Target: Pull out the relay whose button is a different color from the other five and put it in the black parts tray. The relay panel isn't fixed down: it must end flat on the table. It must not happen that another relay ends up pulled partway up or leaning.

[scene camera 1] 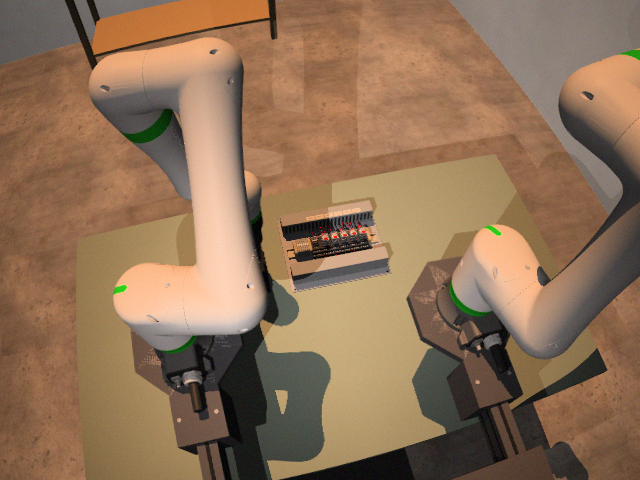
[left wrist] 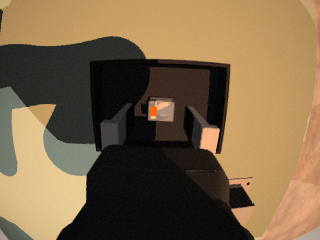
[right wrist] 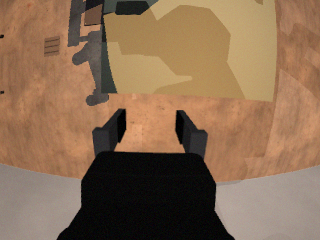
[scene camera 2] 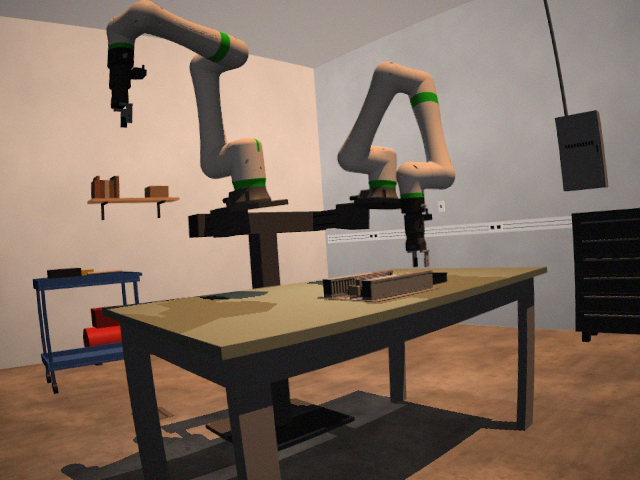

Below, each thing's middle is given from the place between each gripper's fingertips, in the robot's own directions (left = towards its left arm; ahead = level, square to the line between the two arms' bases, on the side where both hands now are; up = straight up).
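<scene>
My left hand [scene camera 2: 421,266] is 60 mm above the black parts tray [left wrist: 190,84]. There's a relay panel [scene camera 1: 315,266] too, and that's 280 mm to the right of my left hand, 70 mm ahead of it and 50 mm below it.
Measured from my right hand [scene camera 2: 126,125], the relay panel is 340 mm ahead, 740 mm to the left and 600 mm below, while the black parts tray is 270 mm ahead, 1010 mm to the left and 620 mm below. Going by its middle, the panel is nearer to my left hand than to my right hand, and by its middle the tray is nearer to my left hand than to my right hand as well.
</scene>
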